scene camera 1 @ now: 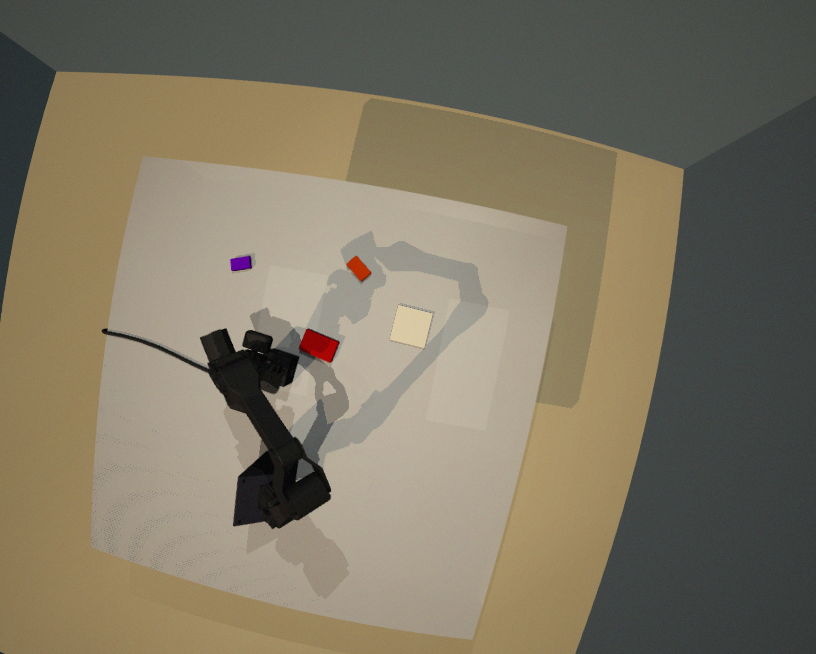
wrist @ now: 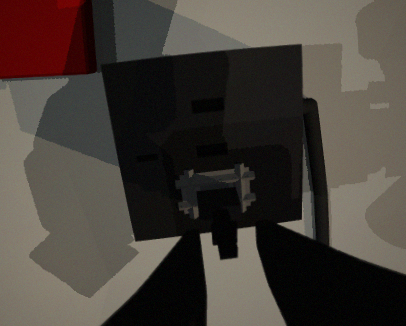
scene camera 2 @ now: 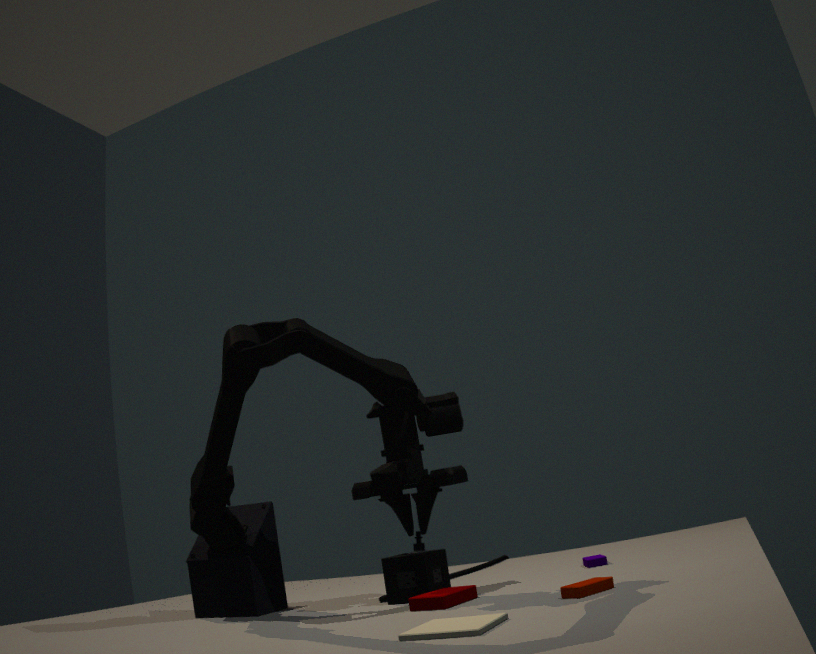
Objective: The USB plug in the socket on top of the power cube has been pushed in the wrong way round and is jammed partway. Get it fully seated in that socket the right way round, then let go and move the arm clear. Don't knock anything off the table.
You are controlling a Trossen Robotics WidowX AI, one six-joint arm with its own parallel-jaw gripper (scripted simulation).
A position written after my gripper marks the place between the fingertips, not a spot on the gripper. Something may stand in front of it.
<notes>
In view: my gripper [scene camera 2: 417, 535], a red block [scene camera 1: 322, 347], a USB plug [wrist: 219, 205], a cream tile [scene camera 1: 411, 326], an orange block [scene camera 2: 595, 585], a black power cube [scene camera 2: 406, 575] and a metal-framed socket [wrist: 189, 183].
My gripper shows as well in scene camera 1 [scene camera 1: 261, 367] and in the wrist view [wrist: 228, 237]. The black power cube is seen too in scene camera 1 [scene camera 1: 289, 361] and in the wrist view [wrist: 206, 111]. Scene camera 1 misses the USB plug, which is hidden by my gripper. The wrist view does not show the cream tile: it is out of frame.
</notes>
